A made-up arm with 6 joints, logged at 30 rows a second.
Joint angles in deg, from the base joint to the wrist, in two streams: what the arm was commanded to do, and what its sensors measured. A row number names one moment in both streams.
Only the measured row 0 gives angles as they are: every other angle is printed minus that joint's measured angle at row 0.
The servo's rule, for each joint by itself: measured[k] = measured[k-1] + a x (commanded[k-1-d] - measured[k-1]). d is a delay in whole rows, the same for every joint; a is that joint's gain. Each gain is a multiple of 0.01, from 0.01 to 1. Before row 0 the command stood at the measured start. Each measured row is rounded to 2 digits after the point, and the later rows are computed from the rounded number. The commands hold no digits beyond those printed.
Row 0, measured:
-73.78 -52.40 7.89 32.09 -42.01 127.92
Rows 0 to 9, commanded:
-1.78 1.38 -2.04 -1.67 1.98 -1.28
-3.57 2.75 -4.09 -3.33 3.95 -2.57
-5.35 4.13 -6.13 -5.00 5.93 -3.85
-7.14 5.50 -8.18 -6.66 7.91 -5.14
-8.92 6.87 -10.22 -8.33 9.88 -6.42
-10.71 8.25 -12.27 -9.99 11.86 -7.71
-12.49 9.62 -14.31 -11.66 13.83 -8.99
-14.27 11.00 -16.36 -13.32 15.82 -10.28
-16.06 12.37 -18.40 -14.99 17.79 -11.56
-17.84 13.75 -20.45 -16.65 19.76 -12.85
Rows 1 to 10, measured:
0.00 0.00 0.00 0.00 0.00 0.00
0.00 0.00 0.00 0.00 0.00 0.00
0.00 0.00 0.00 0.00 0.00 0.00
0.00 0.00 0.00 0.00 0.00 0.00
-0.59 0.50 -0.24 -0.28 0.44 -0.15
-1.57 1.31 -0.70 -0.80 1.21 -0.44
-2.82 2.33 -1.35 -1.51 2.25 -0.85
-4.25 3.47 -2.17 -2.39 3.50 -1.36
-5.79 4.69 -3.14 -3.40 4.90 -1.97
-7.41 5.97 -4.24 -4.52 6.43 -2.66
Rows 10 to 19, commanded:
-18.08 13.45 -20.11 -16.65 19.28 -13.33
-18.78 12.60 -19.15 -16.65 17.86 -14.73
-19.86 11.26 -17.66 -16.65 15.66 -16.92
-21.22 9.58 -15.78 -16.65 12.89 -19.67
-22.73 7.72 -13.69 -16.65 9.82 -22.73
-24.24 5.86 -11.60 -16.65 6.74 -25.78
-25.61 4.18 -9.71 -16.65 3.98 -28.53
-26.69 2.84 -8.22 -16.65 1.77 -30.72
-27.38 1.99 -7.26 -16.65 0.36 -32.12
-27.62 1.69 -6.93 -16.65 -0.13 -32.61
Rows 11 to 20, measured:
-9.09 7.28 -5.45 -5.73 8.06 -3.42
-10.80 8.62 -6.76 -7.02 9.77 -4.24
-12.54 9.97 -8.16 -8.37 11.53 -5.12
-14.29 11.33 -9.63 -9.78 13.34 -6.05
-15.54 12.09 -10.89 -10.95 14.65 -6.92
-16.61 12.27 -11.88 -11.92 15.36 -7.86
-17.68 11.91 -12.57 -12.72 15.43 -8.95
-18.85 11.07 -12.96 -13.39 14.87 -10.24
-20.13 9.86 -13.05 -13.94 13.76 -11.74
-21.49 8.42 -12.88 -14.40 12.22 -13.42

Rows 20 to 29, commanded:
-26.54 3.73 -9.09 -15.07 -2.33 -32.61
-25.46 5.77 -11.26 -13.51 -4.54 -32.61
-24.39 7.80 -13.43 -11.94 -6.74 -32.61
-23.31 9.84 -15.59 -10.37 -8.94 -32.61
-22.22 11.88 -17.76 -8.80 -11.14 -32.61
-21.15 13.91 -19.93 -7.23 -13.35 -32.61
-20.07 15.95 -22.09 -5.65 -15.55 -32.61
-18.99 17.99 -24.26 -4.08 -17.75 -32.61
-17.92 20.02 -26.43 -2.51 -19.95 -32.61
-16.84 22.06 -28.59 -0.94 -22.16 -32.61
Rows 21 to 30, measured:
-22.85 6.89 -12.50 -14.78 10.41 -15.23
-24.12 5.43 -11.99 -15.10 8.51 -17.09
-25.20 4.19 -11.42 -15.36 6.72 -18.89
-26.00 3.29 -10.88 -15.58 5.21 -20.54
-26.18 3.45 -10.67 -15.49 3.55 -21.99
-25.94 4.29 -10.74 -15.15 1.77 -23.26
-25.43 5.55 -11.06 -14.60 -0.10 -24.38
-24.73 7.09 -11.60 -13.88 -2.04 -25.37
-23.90 8.81 -12.34 -13.02 -4.04 -26.24
-22.99 10.65 -13.25 -12.04 -6.09 -27.00

